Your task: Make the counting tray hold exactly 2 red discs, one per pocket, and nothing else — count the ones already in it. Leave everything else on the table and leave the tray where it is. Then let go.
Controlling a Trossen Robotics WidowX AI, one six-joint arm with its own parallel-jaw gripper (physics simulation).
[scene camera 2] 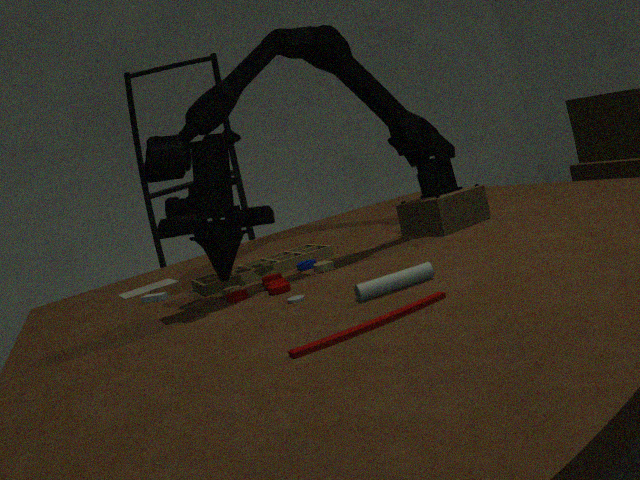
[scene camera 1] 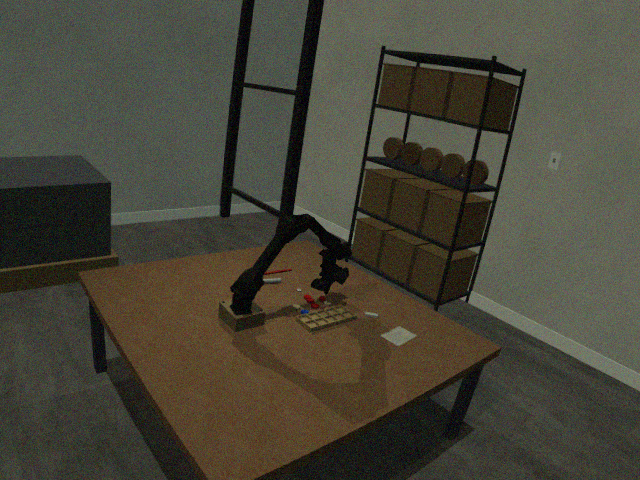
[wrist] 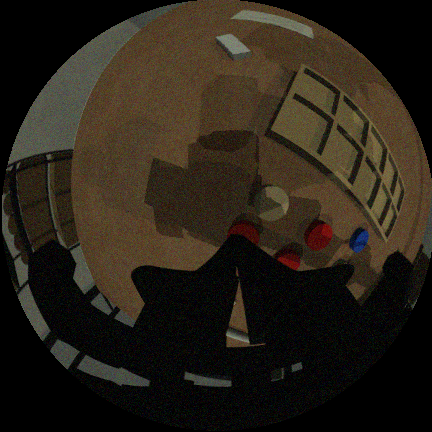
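The tan counting tray (scene camera 1: 333,323) (scene camera 2: 204,290) (wrist: 300,153) lies flat; no disc shows in its pockets in the wrist view. Red discs lie on the table beside its long side: one (scene camera 1: 322,298) (scene camera 2: 237,295) (wrist: 244,232) by the fingertips, another (scene camera 1: 314,305) (wrist: 319,236) nearer the tray, and another (wrist: 289,260) partly hidden by the fingers. A blue disc (scene camera 1: 305,312) (scene camera 2: 306,265) (wrist: 359,240) lies near the tray. A pale disc (wrist: 271,203) lies between tray and fingers. My gripper (scene camera 1: 321,289) (scene camera 2: 224,279) (wrist: 234,238) is shut and empty, pointing down above the discs.
Another pale disc (scene camera 1: 296,307) (scene camera 2: 324,266) is near the blue one. A small white disc (scene camera 1: 298,289) (scene camera 2: 295,299), a white cylinder (scene camera 1: 271,280) (scene camera 2: 395,281), a red stick (scene camera 1: 279,271) (scene camera 2: 367,325), a white block (scene camera 1: 371,314) (scene camera 2: 154,297) (wrist: 233,46) and a white card (scene camera 1: 398,335) (wrist: 272,22) lie around.
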